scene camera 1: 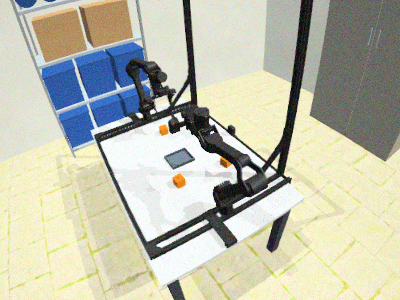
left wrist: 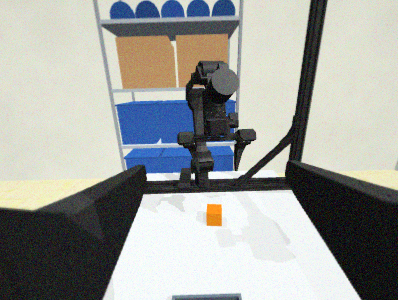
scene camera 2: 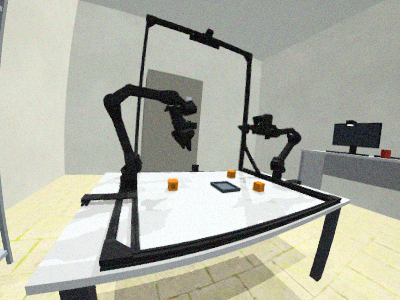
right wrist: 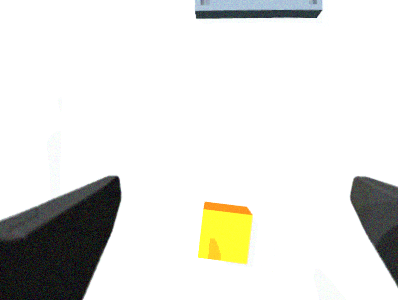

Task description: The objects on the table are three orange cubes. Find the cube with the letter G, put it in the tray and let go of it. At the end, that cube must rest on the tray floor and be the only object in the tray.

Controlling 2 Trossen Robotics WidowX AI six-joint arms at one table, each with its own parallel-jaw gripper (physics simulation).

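Places are measured from the left arm's base along level axes (x back, y right, z up), in metres.
Pixels of known places: left gripper, fingertip midpoint: [scene camera 1: 180, 111] [left wrist: 215, 169] [scene camera 2: 242, 126]; right gripper, fingertip midpoint: [scene camera 1: 164, 110] [left wrist: 217, 172] [scene camera 2: 186, 149] [right wrist: 235, 187]; left arm's base at its link origin: [scene camera 1: 225, 209] [scene camera 2: 276, 179]; right arm's base at its link origin: [scene camera 1: 147, 118] [left wrist: 201, 183] [scene camera 2: 128, 189].
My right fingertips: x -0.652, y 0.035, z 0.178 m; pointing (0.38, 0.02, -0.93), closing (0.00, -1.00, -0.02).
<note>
For each thing: its top centre in the pictures, then the offset to it from my right fingertips.
- G cube at its top centre: [right wrist: 224, 236] [left wrist: 214, 208] [scene camera 2: 173, 180] [scene camera 1: 163, 127] dx -0.060, dy -0.002, dz -0.152 m
- dark blue-grey tray at its top centre: [scene camera 1: 179, 156] [scene camera 2: 225, 184] dx +0.220, dy -0.038, dz -0.179 m
The G cube [scene camera 1: 163, 130] [scene camera 2: 172, 185] [left wrist: 214, 215] [right wrist: 225, 236] is orange and sits on the table on the right arm's side; its mark is blurred in scene camera 2. My right gripper [scene camera 1: 172, 97] [scene camera 2: 186, 144] [right wrist: 235, 187] is open, high above the table; in its wrist view the cube shows between and below the fingertips. The dark blue-grey tray [scene camera 1: 179, 158] [scene camera 2: 225, 187] [left wrist: 206, 297] [right wrist: 257, 14] is empty. Two other orange cubes, one [scene camera 1: 179, 181] [scene camera 2: 258, 186] toward the front and one [scene camera 1: 225, 162] [scene camera 2: 231, 174] toward the back, stand beyond it. My left gripper [scene camera 1: 180, 120] [scene camera 2: 243, 128] is open and raised.
A black frame [scene camera 1: 120, 129] [scene camera 2: 225, 240] [left wrist: 265, 183] runs around the tabletop, with tall posts [scene camera 1: 295, 90] [scene camera 2: 248, 100] at the back side. The left arm [scene camera 1: 220, 145] [scene camera 2: 287, 145] reaches over the table's back part, above one of the other cubes in scene camera 1. A shelf unit with blue bins [scene camera 1: 62, 85] stands beyond the table.
</note>
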